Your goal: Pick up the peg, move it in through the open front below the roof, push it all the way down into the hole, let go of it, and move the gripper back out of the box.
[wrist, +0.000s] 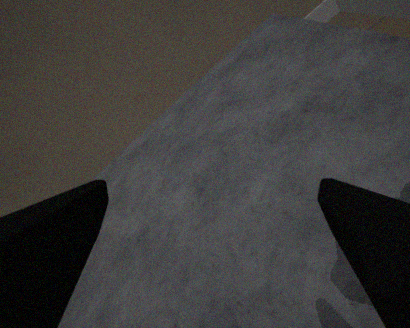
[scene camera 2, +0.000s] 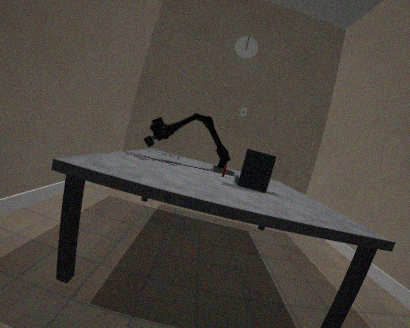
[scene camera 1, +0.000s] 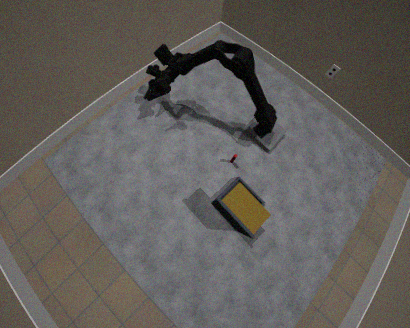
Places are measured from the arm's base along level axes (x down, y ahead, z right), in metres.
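Where they show: gripper, between the fingertips: (wrist: 214,189) (scene camera 2: 155,138) (scene camera 1: 145,99); arm's base, origin of its link: (scene camera 2: 221,167) (scene camera 1: 261,130).
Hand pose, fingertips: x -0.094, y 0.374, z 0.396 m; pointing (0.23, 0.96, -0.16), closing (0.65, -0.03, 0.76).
Note:
Each offset is from my fingertips to the top centre of the thing. "*": to the spot under its first point. Level surfaces: height alone.
A small red peg @[dx +0.047, dy -0.163, dz -0.425 m] (scene camera 1: 233,158) (scene camera 2: 224,170) stands upright on the table between the arm's base and the box. The box @[dx -0.075, dy -0.059, dz -0.588 m] (scene camera 1: 219,202) (scene camera 2: 258,170) is dark with a yellow roof @[* dx -0.075, dy -0.022, dz -0.590 m] (scene camera 1: 245,208); its open front and the hole do not show clearly. My gripper (scene camera 1: 148,97) (scene camera 2: 149,142) (wrist: 214,189) is open with nothing between its fingers. It hangs above the table's far left part in scene camera 1, well away from the peg and the box. The peg and the box do not show in the wrist view.
The table @[dx +0.127 m] (scene camera 1: 150,175) (scene camera 2: 165,182) (wrist: 210,125) carries the arm's base (scene camera 1: 270,140) and the shadows of the arm and the box. The table's edge runs close to my gripper. Walls stand behind it, with a socket (scene camera 1: 333,71) and a clock (scene camera 2: 246,47).

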